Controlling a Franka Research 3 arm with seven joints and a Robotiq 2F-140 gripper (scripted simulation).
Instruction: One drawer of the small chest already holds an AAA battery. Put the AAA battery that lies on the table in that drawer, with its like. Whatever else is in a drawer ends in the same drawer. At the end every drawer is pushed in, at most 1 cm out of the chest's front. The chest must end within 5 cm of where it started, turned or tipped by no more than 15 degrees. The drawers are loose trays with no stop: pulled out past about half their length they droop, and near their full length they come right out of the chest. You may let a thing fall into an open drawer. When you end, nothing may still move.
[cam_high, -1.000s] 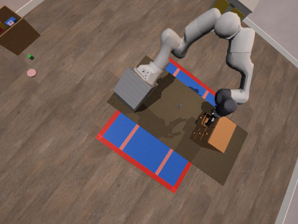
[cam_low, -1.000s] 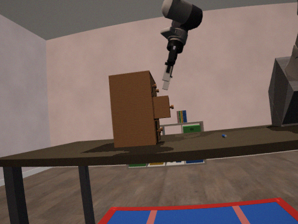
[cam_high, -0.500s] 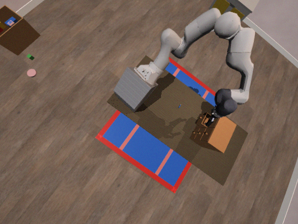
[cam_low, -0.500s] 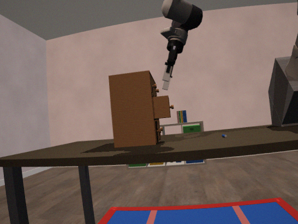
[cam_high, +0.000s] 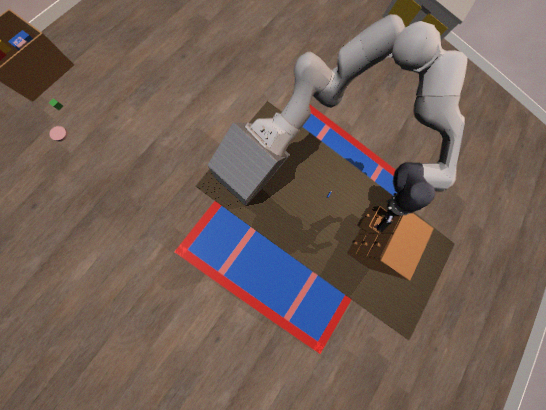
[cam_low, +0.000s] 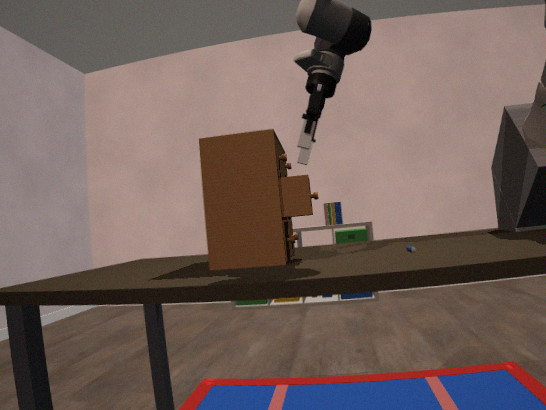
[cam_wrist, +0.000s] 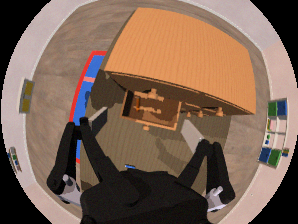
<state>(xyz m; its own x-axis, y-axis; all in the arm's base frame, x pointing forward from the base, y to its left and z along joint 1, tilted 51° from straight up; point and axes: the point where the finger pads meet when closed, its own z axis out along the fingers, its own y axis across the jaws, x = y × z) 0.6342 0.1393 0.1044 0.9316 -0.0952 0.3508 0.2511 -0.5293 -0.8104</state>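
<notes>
Now: the blue AAA battery 250 mm below my hand, 230 mm behind it and 10 mm to the right of it. From my hand the other things lie so: small orange object (140 mm below, 40 mm to the left, 30 mm ahead); small green thing (140 mm below, 140 mm ahead, 130 mm to the right).
</notes>
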